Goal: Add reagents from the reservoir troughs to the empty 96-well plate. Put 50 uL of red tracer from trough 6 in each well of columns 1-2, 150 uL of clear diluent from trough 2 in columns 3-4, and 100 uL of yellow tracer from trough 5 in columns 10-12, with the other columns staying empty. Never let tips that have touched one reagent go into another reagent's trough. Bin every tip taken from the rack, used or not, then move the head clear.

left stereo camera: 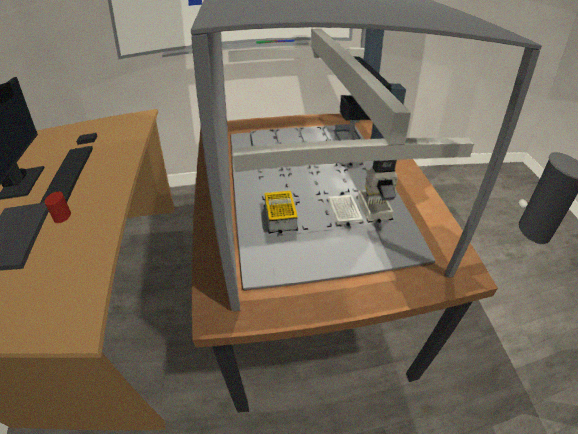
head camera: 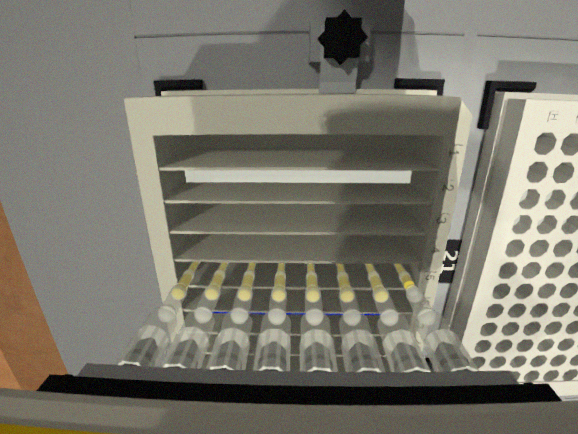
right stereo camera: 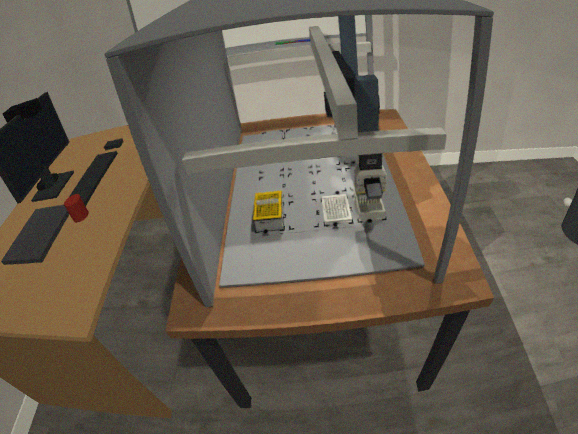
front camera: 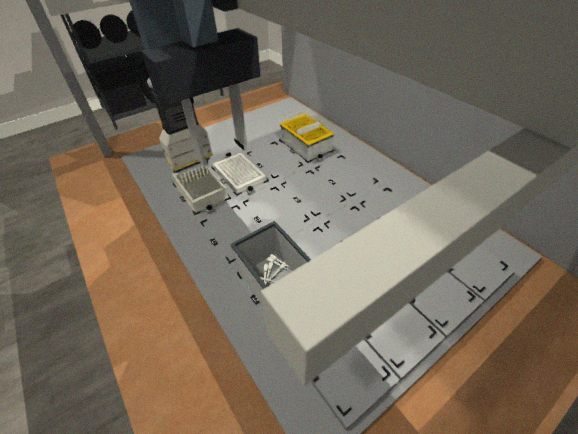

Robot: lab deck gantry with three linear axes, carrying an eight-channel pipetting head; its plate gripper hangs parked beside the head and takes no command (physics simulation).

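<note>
The pipetting head [front camera: 185, 145] [left stereo camera: 381, 177] [right stereo camera: 371, 177] is low over the reservoir [front camera: 215, 199] [head camera: 275, 112] [left stereo camera: 381, 216] [right stereo camera: 377, 215]. Eight tips [head camera: 279, 295] point into trough 5 in the head view; their depth is hard to tell. Seven show yellow liquid up to their bulbs. The rightmost tip [head camera: 415, 294] shows yellow lower down, with a clear bulb. A pale strip [head camera: 297, 176] shows in trough 2. The 96-well plate [front camera: 240, 171] [head camera: 512, 175] [left stereo camera: 345, 209] [right stereo camera: 336, 208] stands beside the reservoir; its well contents are unclear. The parked plate gripper [front camera: 221, 154] is open and empty.
The yellow tip rack [front camera: 305, 145] [left stereo camera: 281, 205] [right stereo camera: 268, 205] stands beyond the plate, with some white tips. The grey bin [front camera: 252, 257] holds several discarded tips [front camera: 274, 267]. A pale gantry beam [front camera: 390, 250] crosses above the deck and hides part of the bin.
</note>
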